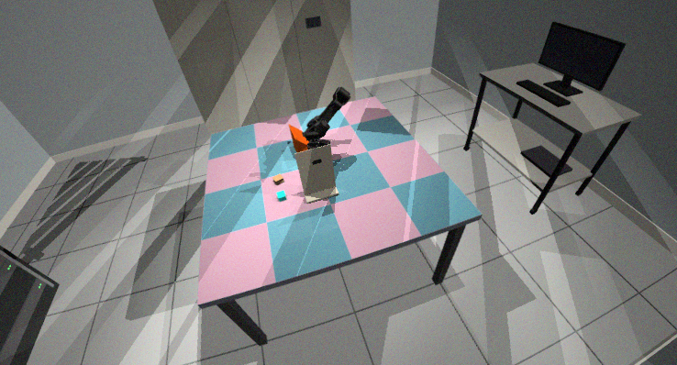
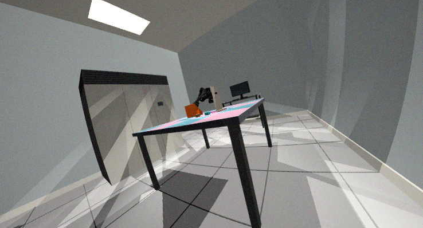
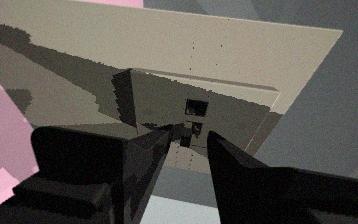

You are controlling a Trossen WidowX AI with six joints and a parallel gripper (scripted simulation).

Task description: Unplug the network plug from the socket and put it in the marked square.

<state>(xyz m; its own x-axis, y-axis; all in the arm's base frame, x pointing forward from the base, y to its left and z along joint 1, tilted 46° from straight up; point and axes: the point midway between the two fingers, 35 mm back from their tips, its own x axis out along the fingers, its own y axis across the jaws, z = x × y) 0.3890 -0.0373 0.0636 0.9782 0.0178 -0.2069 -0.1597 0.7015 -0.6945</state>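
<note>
Now: the magenta marked square 12 cm behind my gripper tip and 21 cm below it. From my gripper tip the other things lie so: upright panel: 3 cm ahead, 1 cm to the left, 8 cm below; network plug: 1 cm ahead; teal block: 20 cm to the right, 19 cm below.
</note>
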